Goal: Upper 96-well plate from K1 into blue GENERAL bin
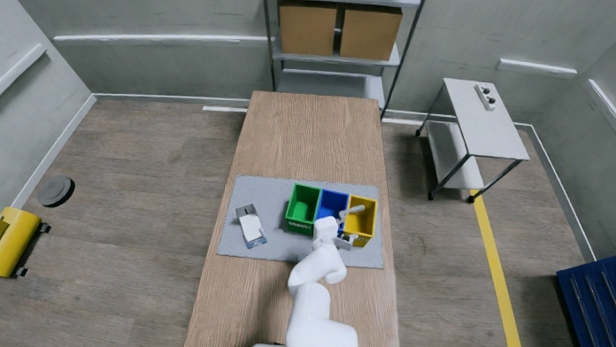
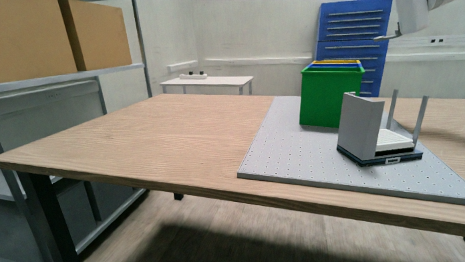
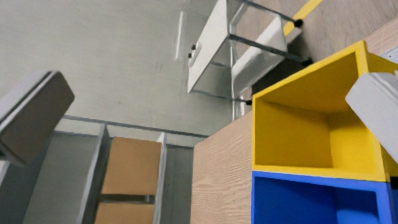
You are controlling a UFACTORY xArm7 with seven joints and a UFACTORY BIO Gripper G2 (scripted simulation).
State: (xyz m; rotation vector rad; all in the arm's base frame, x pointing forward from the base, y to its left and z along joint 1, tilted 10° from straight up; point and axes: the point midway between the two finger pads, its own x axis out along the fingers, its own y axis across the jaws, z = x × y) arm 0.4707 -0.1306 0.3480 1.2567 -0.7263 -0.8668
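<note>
The white 96-well plate is 450 mm to the left of my hand and 300 mm below it. From my hand the other things lie so: green bin (120 mm ahead, 220 mm to the left, 250 mm below); then yellow bin (110 mm ahead, 40 mm to the right, 250 mm below); then blue general bin (110 mm ahead, 90 mm to the left, 250 mm below).
</note>
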